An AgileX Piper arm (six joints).
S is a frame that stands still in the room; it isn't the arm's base.
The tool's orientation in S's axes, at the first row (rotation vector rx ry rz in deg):
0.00 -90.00 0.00
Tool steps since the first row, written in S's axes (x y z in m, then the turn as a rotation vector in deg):
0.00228 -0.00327 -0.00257 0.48 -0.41 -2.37
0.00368 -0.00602 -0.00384 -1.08 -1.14 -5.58
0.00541 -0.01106 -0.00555 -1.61 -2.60 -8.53
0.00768 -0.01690 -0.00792 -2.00 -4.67 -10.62
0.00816 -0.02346 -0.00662 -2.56 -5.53 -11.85
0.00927 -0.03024 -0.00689 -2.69 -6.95 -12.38
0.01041 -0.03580 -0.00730 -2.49 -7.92 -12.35
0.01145 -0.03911 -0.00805 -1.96 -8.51 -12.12
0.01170 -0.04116 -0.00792 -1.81 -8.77 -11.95
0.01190 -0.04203 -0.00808 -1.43 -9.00 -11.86
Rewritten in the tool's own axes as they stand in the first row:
-0.00257 -0.00327 -0.00228 -2.37 -0.41 -0.48
-0.00384 -0.00602 -0.00368 -5.58 -1.14 1.08
-0.00555 -0.01106 -0.00541 -8.53 -2.60 1.61
-0.00792 -0.01690 -0.00768 -10.62 -4.67 2.00
-0.00662 -0.02346 -0.00816 -11.85 -5.53 2.56
-0.00689 -0.03024 -0.00927 -12.38 -6.95 2.69
-0.00730 -0.03580 -0.01041 -12.35 -7.92 2.49
-0.00805 -0.03911 -0.01145 -12.12 -8.51 1.96
-0.00792 -0.04116 -0.01170 -11.95 -8.77 1.81
-0.00808 -0.04203 -0.01190 -11.86 -9.00 1.43

